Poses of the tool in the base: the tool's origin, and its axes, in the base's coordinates. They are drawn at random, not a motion.
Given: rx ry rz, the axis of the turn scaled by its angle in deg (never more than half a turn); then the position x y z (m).
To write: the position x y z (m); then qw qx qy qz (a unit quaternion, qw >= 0). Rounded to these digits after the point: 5 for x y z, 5 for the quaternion.
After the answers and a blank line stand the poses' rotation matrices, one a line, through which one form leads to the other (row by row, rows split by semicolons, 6 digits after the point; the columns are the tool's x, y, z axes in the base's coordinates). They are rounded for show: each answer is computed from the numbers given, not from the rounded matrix.
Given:
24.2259 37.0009 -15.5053 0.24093 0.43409 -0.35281
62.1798 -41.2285 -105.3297 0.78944 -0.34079 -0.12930
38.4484 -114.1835 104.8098 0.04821 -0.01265 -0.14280
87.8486 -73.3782 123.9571 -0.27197 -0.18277 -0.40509
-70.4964 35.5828 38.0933 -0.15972 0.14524 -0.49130
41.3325 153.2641 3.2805 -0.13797 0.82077 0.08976
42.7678 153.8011 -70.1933 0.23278 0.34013 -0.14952
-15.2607 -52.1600 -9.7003 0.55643 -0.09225 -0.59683
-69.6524 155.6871 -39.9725 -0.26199 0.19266 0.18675
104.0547 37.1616 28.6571 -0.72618 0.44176 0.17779
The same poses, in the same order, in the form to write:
0.24093 0.43409 -0.35281 0.91753 0.20557 0.31397 -0.13157
0.78944 -0.34079 -0.12930 0.42992 0.43494 -0.28839 -0.73677
0.04821 -0.01265 -0.14280 0.17630 0.23700 -0.70383 0.64605
-0.27197 -0.18277 -0.40509 0.09826 0.51815 -0.43280 0.73113
-0.15972 0.14524 -0.49130 0.72130 -0.55691 0.28110 0.30093
-0.13797 0.82077 0.08976 0.18418 0.25587 0.94879 0.02031
0.23278 0.34013 -0.14952 0.04896 0.24495 0.88089 -0.40203
0.55643 -0.09225 -0.59683 0.88618 -0.12808 -0.43778 -0.08141
-0.26199 0.19266 0.18675 0.04206 -0.39725 0.88794 -0.22798
-0.72618 0.44176 0.17779 0.54356 0.76516 0.27326 0.21073

0.768228 0.370518 0.522055; -0.112353 0.880864 -0.459842; -0.630240 0.294609 0.718334
-0.251996 0.382635 -0.888869; -0.884364 -0.464006 0.050975; -0.392936 0.798929 0.455317
-0.825501 -0.561408 0.058049; -0.105809 0.052911 -0.992978; 0.554394 -0.825846 -0.103080
-0.443728 -0.592195 0.672614; -0.304831 -0.606056 -0.734694; 0.842724 -0.531038 0.088405
0.660852 -0.747213 0.070333; 0.121034 0.198592 0.972580; -0.740693 -0.634219 0.221678
-0.801217 0.478052 0.359885; 0.493013 0.868236 -0.055716; -0.339100 0.132788 -0.931332
-0.875203 0.470919 -0.110700; 0.392186 0.556740 -0.732278; -0.283213 -0.684307 -0.671948
0.603445 0.256439 -0.755045; -0.032152 0.953933 0.298292; 0.796756 -0.155726 0.583891
-0.680839 -0.686304 0.255821; -0.724657 0.580428 -0.371450; 0.106442 -0.438280 -0.892514
0.761842 0.189093 0.619549; 0.647264 -0.259737 -0.716649; 0.025407 0.946985 -0.320271

